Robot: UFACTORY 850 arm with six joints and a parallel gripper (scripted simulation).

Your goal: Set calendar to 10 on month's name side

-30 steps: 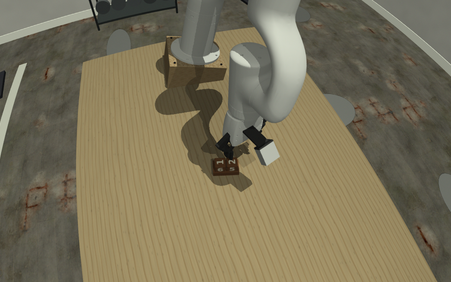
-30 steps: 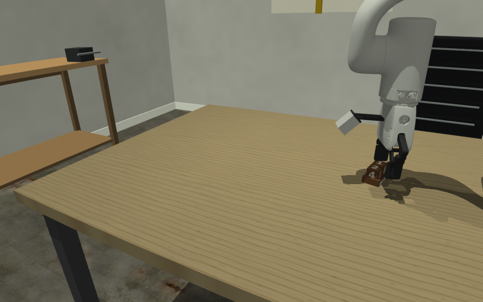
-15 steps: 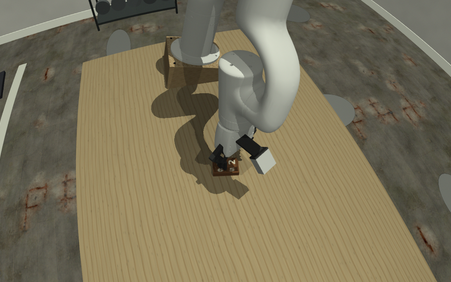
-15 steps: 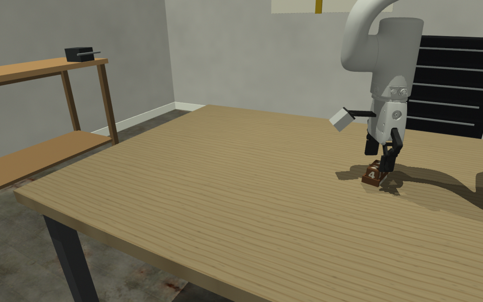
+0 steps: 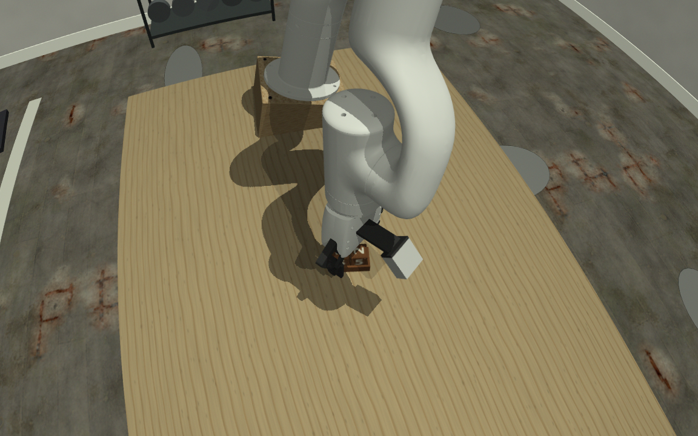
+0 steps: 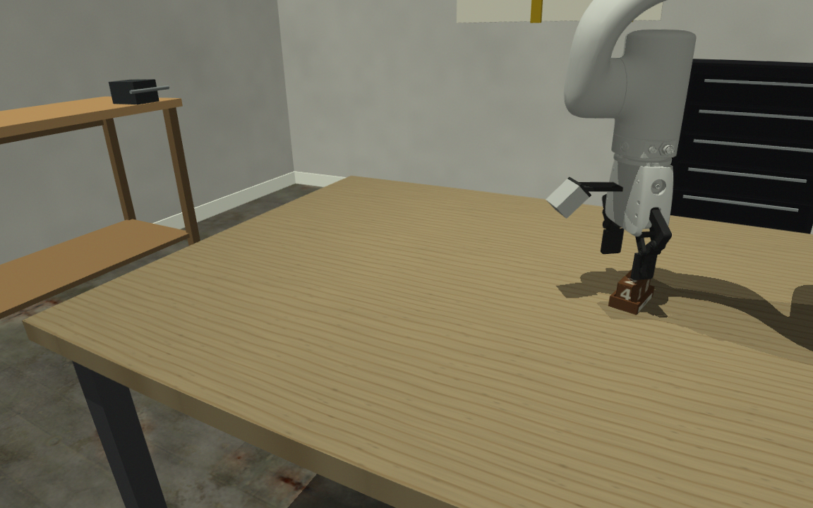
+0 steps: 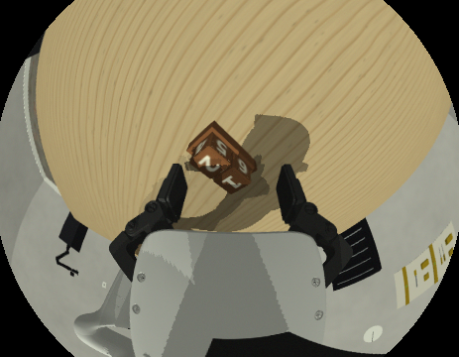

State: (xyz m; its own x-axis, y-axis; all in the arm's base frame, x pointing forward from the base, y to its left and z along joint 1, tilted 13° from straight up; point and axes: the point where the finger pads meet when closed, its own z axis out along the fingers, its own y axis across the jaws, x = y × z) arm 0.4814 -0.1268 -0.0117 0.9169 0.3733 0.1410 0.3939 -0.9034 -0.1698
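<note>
My hand is 6 cm above the small brown tray and 2 cm past it.
</note>
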